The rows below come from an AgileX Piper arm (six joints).
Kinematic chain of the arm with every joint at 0, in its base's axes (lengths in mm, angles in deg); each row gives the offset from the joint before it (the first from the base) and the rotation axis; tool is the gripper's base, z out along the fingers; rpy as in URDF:
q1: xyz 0 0 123 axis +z
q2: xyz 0 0 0 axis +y
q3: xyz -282.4 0 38.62 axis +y
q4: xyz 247.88 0 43.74 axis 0.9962 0 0.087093
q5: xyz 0 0 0 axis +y
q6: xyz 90.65 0 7.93 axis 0.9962 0 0.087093
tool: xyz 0 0 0 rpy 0 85.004 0
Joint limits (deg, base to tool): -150..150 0..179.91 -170..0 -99.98..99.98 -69.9..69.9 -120..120
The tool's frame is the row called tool.
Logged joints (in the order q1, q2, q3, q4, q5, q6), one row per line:
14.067 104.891 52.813 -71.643 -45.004 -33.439
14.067 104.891 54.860 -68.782 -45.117 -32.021
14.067 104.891 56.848 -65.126 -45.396 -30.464
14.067 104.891 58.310 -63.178 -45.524 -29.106
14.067 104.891 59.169 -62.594 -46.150 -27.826
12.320 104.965 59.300 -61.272 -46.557 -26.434
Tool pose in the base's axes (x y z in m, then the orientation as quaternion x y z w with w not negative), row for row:
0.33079 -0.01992 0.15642 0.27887 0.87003 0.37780 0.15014
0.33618 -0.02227 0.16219 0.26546 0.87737 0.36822 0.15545
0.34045 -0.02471 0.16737 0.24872 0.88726 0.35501 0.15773
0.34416 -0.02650 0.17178 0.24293 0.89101 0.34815 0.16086
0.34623 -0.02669 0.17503 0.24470 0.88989 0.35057 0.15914
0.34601 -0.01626 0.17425 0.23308 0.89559 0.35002 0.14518
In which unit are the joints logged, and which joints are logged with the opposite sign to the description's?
The joints are logged in degrees. Opposite sign: q1, q3, q4, q5.
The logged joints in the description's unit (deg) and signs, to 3 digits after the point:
-14.067 104.891 -52.813 71.643 45.004 -33.439
-14.067 104.891 -54.860 68.782 45.117 -32.021
-14.067 104.891 -56.848 65.126 45.396 -30.464
-14.067 104.891 -58.310 63.178 45.524 -29.106
-14.067 104.891 -59.169 62.594 46.150 -27.826
-12.320 104.965 -59.300 61.272 46.557 -26.434

